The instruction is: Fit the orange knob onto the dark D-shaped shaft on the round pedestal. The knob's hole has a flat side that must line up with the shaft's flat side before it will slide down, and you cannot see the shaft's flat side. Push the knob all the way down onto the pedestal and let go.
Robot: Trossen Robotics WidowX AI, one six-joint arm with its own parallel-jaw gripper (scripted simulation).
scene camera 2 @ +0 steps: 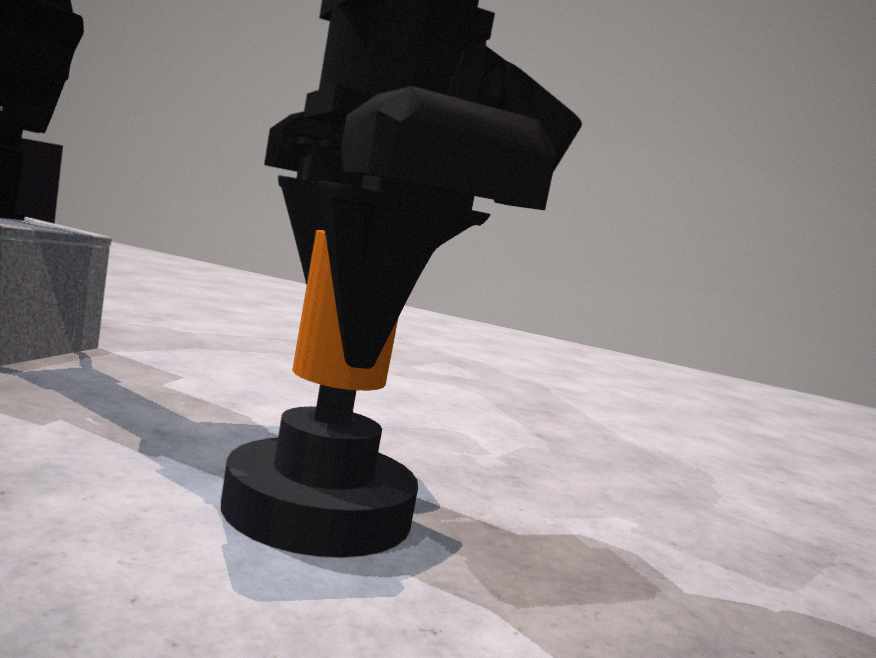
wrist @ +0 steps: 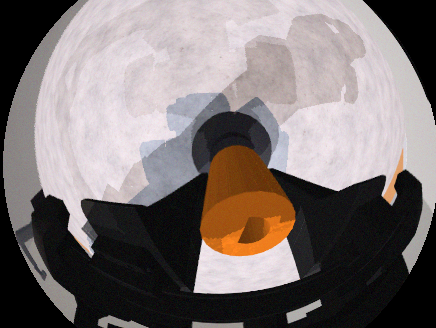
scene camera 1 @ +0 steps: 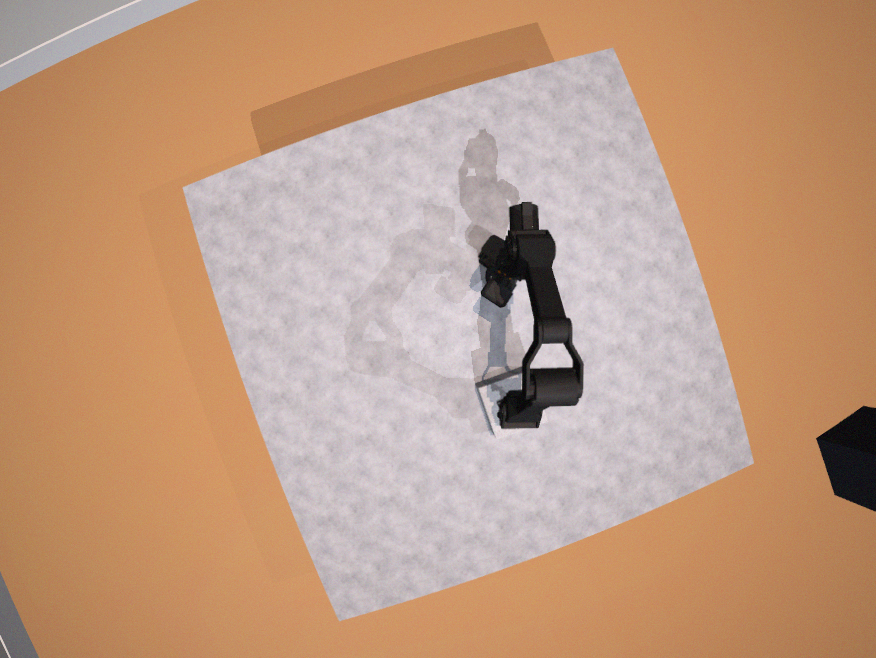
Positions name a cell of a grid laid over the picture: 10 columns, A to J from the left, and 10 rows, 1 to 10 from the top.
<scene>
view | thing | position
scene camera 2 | gripper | D6
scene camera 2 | orange knob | D6
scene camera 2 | round pedestal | D8
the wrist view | gripper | F6
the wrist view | orange knob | F7
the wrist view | round pedestal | F4
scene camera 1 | gripper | F5
</scene>
